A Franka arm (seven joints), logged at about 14 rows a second.
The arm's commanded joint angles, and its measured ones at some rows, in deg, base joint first. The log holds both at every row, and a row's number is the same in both.
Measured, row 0:
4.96 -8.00 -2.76 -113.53 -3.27 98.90 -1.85
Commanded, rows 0 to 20:
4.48 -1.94 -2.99 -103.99 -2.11 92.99 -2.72
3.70 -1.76 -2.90 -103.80 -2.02 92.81 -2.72
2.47 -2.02 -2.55 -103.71 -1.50 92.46 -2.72
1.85 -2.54 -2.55 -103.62 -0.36 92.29 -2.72
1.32 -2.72 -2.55 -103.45 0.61 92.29 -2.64
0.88 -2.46 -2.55 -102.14 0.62 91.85 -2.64
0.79 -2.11 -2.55 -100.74 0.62 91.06 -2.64
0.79 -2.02 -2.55 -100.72 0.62 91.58 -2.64
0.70 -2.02 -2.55 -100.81 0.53 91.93 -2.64
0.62 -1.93 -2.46 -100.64 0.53 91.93 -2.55
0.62 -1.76 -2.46 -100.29 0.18 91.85 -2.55
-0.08 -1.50 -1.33 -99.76 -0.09 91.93 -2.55
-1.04 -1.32 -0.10 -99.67 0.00 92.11 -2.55
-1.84 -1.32 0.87 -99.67 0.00 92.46 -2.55
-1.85 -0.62 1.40 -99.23 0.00 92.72 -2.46
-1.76 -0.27 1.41 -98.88 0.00 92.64 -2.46
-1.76 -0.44 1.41 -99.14 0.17 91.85 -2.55
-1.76 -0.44 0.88 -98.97 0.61 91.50 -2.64
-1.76 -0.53 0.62 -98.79 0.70 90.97 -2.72
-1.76 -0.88 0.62 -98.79 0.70 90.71 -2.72
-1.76 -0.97 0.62 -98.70 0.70 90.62 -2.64
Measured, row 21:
-0.79 -1.55 0.20 -100.81 -0.66 92.94 -1.89
